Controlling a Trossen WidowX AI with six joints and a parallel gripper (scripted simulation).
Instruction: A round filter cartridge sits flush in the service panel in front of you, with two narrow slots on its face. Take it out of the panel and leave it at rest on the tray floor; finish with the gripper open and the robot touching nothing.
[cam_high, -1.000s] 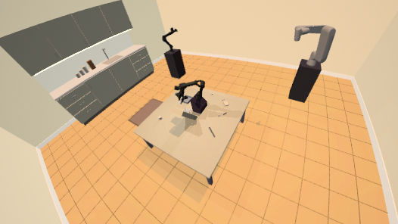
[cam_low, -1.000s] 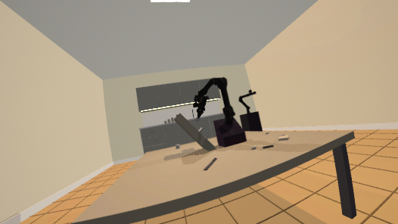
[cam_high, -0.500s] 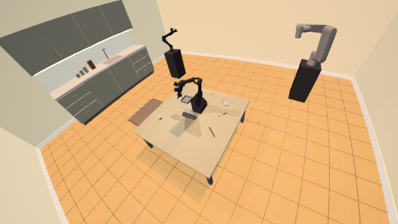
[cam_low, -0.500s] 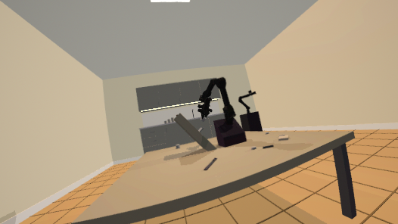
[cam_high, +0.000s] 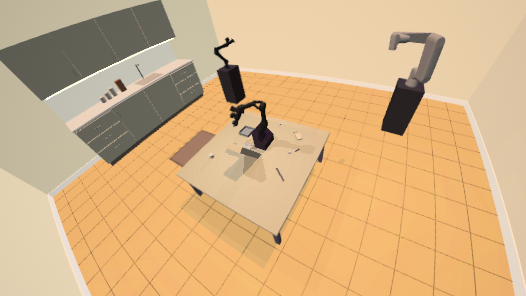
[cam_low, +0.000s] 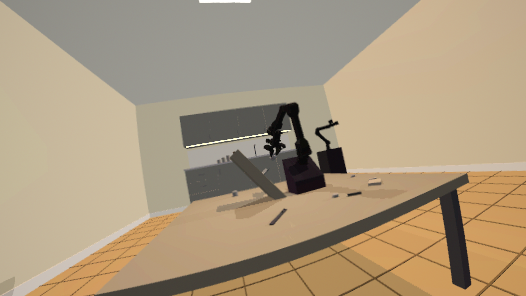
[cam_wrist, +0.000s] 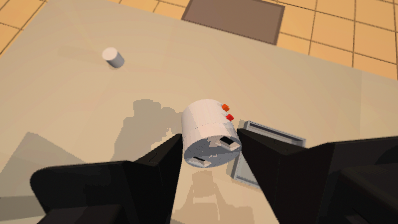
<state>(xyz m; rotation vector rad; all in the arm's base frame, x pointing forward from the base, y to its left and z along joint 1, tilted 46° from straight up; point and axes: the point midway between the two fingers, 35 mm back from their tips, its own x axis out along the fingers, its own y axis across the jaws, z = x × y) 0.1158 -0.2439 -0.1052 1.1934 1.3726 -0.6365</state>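
The tray is 17 cm behind my gripper tip, 2 cm to the right of it and 25 cm below it. From my gripper tip the other things lie so: white cylinder: 35 cm ahead, 15 cm to the right, 24 cm below; service panel: 21 cm ahead, 27 cm to the left, 10 cm below; round filter cartridge: right at my gripper tip.
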